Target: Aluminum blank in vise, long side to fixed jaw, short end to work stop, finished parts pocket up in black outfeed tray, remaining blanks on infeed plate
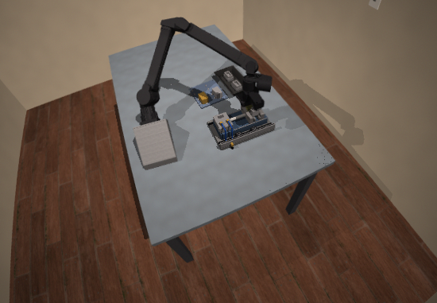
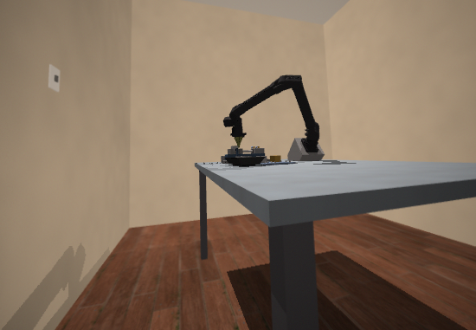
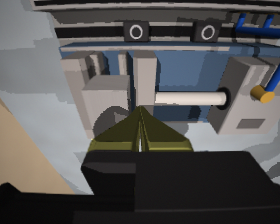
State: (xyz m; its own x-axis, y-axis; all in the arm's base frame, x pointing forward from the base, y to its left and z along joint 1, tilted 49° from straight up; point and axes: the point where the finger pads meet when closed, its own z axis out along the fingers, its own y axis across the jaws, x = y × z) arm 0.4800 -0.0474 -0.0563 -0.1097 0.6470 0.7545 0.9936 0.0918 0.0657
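Now: hand 70 mm above the blue vise base and 40 mm past it. Round my hand: yellow brass blank 240 mm to the left, 180 mm behind, 90 mm below.
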